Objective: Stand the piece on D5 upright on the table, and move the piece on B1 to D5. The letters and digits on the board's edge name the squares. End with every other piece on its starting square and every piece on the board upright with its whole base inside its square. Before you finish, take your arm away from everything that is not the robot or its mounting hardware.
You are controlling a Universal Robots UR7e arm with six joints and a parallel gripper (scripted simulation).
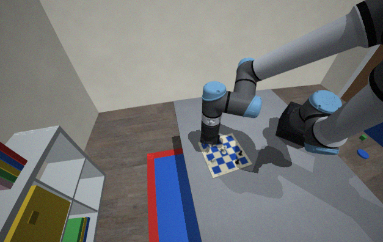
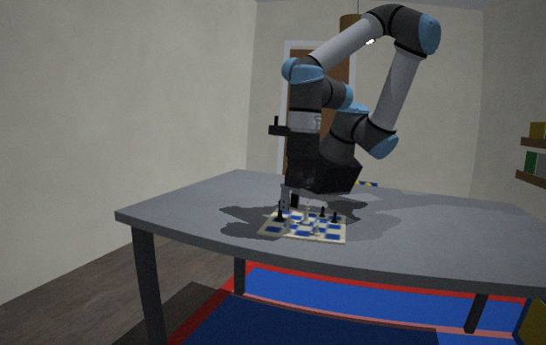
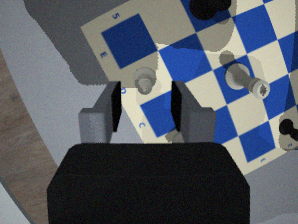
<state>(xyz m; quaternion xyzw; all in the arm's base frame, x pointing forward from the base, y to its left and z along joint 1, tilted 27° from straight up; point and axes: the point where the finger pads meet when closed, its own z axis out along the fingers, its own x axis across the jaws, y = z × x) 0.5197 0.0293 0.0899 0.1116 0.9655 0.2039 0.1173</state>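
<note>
My hand is 6 cm above the small white piece. From my hand the other things lie so: chessboard 9 cm behind, 8 cm below, 2 cm to the left; tall black piece 6 cm to the right, 6 cm behind, 5 cm below.
</note>
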